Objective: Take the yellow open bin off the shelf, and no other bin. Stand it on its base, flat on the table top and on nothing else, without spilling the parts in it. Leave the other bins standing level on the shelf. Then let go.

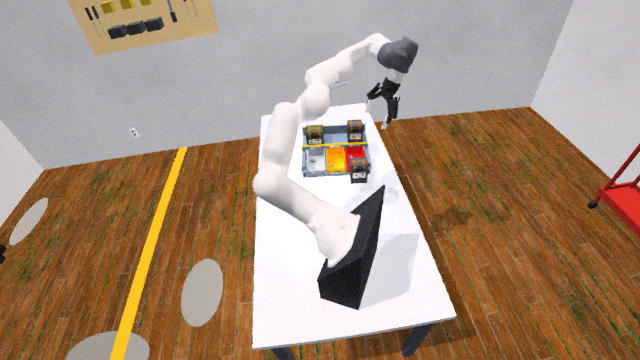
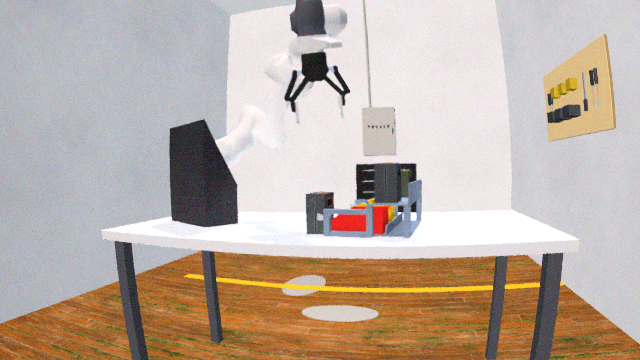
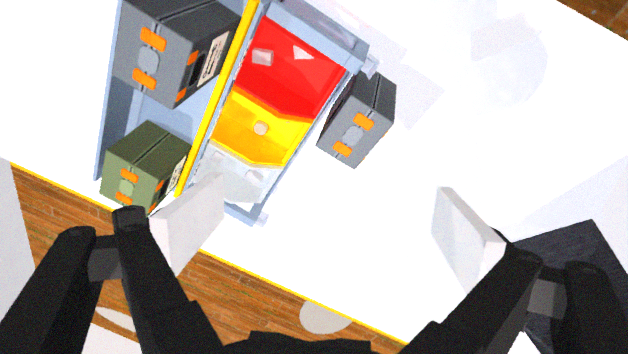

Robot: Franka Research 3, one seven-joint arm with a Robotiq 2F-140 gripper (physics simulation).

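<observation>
The yellow open bin (image 1: pixel 335 161) (image 3: pixel 248 136) sits on the lower level of the blue-grey shelf (image 1: pixel 370 162) (image 2: pixel 370 226) (image 3: pixel 110 117), between the red bin (image 1: pixel 355 151) (image 2: pixel 350 222) (image 3: pixel 295 75) and the pale grey bin (image 1: pixel 315 161) (image 3: pixel 235 175). A small pale part lies in the yellow bin; small parts also show in the red and grey bins. My gripper (image 1: pixel 377 116) (image 2: pixel 320 118) (image 3: pixel 326 202) is open and empty, high above the table (image 1: pixel 300 320) (image 2: pixel 270 247) and apart from the bins.
A dark grey box (image 1: pixel 358 171) (image 2: pixel 316 212) (image 3: pixel 356 122) stands on the table against the shelf's front, near the red bin. Another dark grey box (image 1: pixel 354 131) (image 2: pixel 386 182) (image 3: pixel 175 50) and a green box (image 1: pixel 314 135) (image 3: pixel 145 165) stand on the shelf's upper level, behind the yellow rail (image 3: pixel 217 100).
</observation>
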